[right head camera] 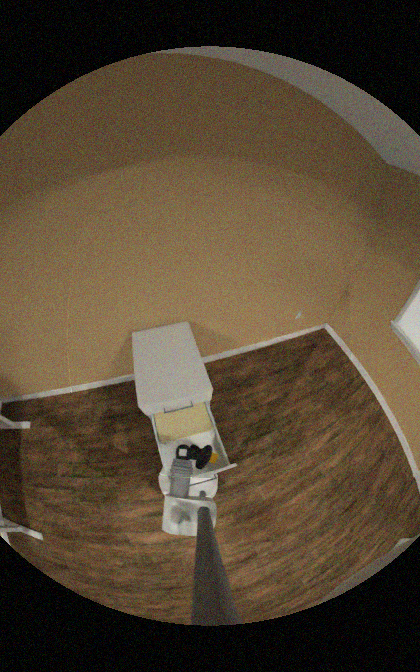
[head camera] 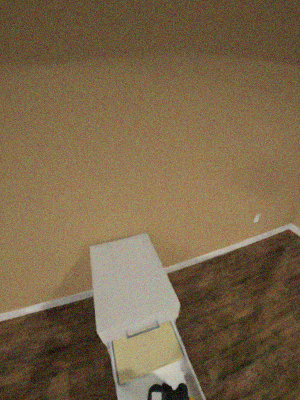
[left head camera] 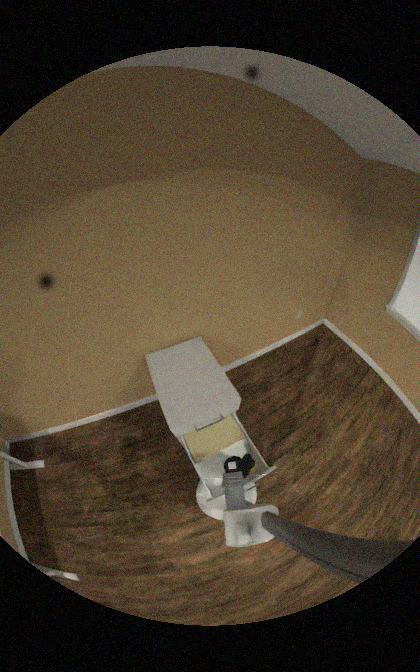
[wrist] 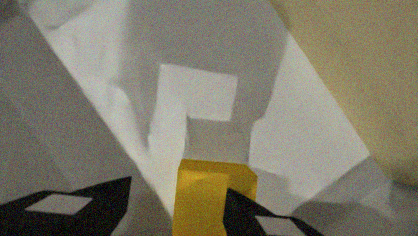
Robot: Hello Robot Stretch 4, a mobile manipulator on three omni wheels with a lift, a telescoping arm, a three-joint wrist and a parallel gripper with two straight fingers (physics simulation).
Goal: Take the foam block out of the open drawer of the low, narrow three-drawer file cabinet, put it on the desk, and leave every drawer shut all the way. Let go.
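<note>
The low white cabinet (head camera: 132,285) (left head camera: 192,385) (right head camera: 172,367) stands against the wall. One drawer (left head camera: 270,471) (right head camera: 227,467) is pulled far out; a handle (head camera: 142,329) shows on the cabinet front above it. The orange-yellow foam block (right head camera: 213,457) (wrist: 202,200) is inside the drawer, near its front; an edge of it (head camera: 191,398) shows in the head camera view. My gripper (right head camera: 196,455) (wrist: 177,199) is open, low over the drawer. In the wrist view the block shows between the fingertips, nearer the right finger, which overlaps it. Contact cannot be told. The lower finger parts are cut off.
A pale yellow flat piece (head camera: 147,352) (left head camera: 213,437) (right head camera: 183,422) (wrist: 370,65) lies in the drawer's rear part. White leg-like bars (left head camera: 30,464) (right head camera: 20,425) stand at the far left. The desk top does not show clearly. My dark arm (left head camera: 330,547) (right head camera: 212,575) reaches in from the front.
</note>
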